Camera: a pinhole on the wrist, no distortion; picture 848 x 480 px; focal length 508.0 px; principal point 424.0 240.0 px. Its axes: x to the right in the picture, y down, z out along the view. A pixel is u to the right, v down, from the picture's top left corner.
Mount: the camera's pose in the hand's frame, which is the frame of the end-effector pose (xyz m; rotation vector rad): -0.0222 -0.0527 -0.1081 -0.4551 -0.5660 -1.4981
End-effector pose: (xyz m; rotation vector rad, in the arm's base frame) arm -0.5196 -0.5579 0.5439 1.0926 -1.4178 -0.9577
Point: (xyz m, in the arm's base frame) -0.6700 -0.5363 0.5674
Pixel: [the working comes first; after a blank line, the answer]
In the camera's frame: 0.0759 0.0303 0.2606

572 299
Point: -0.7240 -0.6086 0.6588
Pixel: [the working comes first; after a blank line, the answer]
In the camera's frame: 0.0411 0.1301 0.3336

487 438
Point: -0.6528 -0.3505 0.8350
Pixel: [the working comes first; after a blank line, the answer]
In the camera's frame: -0.1942 -0.0731 0.4116

184 150
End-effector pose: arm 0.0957 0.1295 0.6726 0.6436 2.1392 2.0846
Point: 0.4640 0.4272 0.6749
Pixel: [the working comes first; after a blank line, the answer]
In the camera's frame: 0.2066 -0.1694 0.5043

632 69
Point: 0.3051 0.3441 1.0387
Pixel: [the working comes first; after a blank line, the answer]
In the camera's frame: -0.1436 0.0280 0.5588

293 265
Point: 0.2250 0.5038 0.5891
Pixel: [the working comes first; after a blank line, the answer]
In the camera's frame: 0.3125 0.0497 0.3988

822 303
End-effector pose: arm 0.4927 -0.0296 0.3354 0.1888 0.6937 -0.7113
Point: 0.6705 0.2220 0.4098
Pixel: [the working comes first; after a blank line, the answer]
In the camera's frame: -0.1824 -0.0416 0.3459

156 179
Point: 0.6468 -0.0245 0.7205
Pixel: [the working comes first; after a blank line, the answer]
In the camera's frame: 0.1890 -0.1092 0.4698

628 122
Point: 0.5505 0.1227 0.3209
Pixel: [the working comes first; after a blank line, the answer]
In the camera's frame: -0.1218 -0.0075 0.1806

81 219
